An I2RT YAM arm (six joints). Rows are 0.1 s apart.
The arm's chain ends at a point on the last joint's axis. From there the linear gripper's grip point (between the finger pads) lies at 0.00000 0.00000 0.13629 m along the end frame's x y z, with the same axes.
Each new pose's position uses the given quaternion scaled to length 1; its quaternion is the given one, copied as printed.
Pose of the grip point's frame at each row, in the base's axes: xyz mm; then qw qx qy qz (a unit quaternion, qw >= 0):
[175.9 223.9 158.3 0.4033 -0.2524 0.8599 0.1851]
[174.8 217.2 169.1 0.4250 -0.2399 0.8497 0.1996]
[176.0 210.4 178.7 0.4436 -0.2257 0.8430 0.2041]
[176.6 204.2 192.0 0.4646 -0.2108 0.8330 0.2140]
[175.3 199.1 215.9 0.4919 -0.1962 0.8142 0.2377]
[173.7 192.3 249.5 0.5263 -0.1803 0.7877 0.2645]
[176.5 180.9 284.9 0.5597 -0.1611 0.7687 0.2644]
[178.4 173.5 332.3 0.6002 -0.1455 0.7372 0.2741]
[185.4 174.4 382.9 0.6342 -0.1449 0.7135 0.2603]
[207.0 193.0 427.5 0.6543 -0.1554 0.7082 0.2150]
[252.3 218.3 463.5 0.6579 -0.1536 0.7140 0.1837]
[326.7 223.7 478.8 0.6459 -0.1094 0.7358 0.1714]
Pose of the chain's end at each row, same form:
[94.1 152.8 240.9 0.4033 -0.2524 0.8599 0.1851]
[89.4 143.2 245.3 0.4250 -0.2399 0.8497 0.1996]
[86.6 136.2 250.0 0.4436 -0.2257 0.8430 0.2041]
[83.4 128.9 257.0 0.4646 -0.2108 0.8330 0.2140]
[78.8 120.0 270.8 0.4919 -0.1962 0.8142 0.2377]
[73.7 109.6 291.2 0.5263 -0.1803 0.7877 0.2645]
[70.8 100.9 316.7 0.5597 -0.1611 0.7687 0.2644]
[68.7 94.6 349.9 0.6002 -0.1455 0.7372 0.2741]
[72.3 98.7 391.1 0.6342 -0.1449 0.7135 0.2603]
[89.8 123.8 434.5 0.6543 -0.1554 0.7082 0.2150]
[131.9 155.0 472.6 0.6579 -0.1536 0.7140 0.1837]
[202.3 170.1 493.4 0.6459 -0.1094 0.7358 0.1714]

